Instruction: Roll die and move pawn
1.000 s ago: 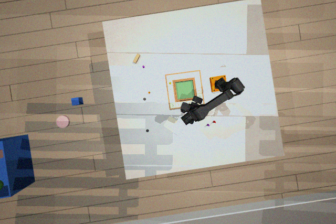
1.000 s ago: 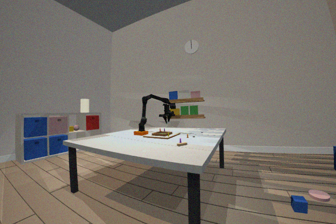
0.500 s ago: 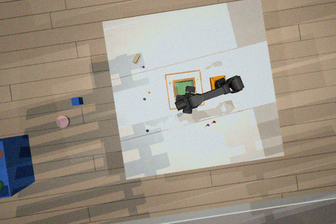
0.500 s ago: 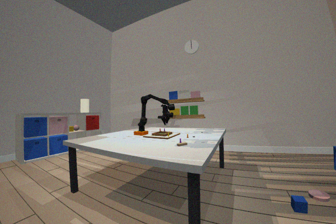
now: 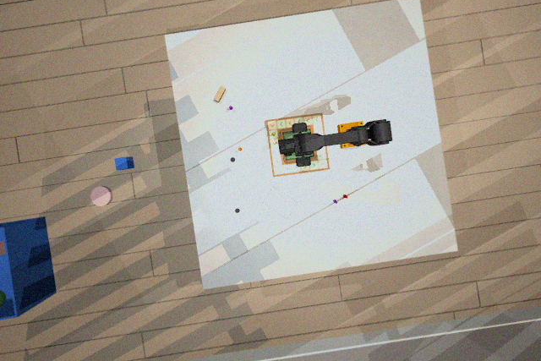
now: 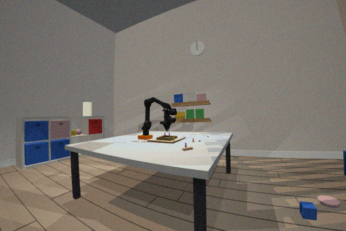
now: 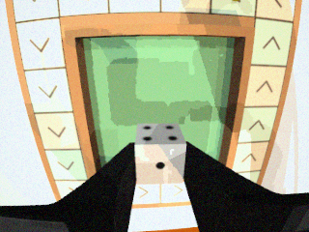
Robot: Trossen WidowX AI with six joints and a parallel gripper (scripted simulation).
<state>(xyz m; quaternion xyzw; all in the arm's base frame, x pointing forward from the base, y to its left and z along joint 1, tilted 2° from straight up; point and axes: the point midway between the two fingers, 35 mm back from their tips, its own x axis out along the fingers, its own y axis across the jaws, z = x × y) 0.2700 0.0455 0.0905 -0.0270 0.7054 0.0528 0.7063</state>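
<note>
Now: gripper tip 12 cm short of the yellow pawn, 6 cm to the left of it and 7 cm above it. The rest, counted from my gripper tip: green dice tray 1 cm to the right, 9 cm below; then white die right at my gripper tip; then orange pawn 29 cm ahead, 1 cm to the left, 8 cm below.
</note>
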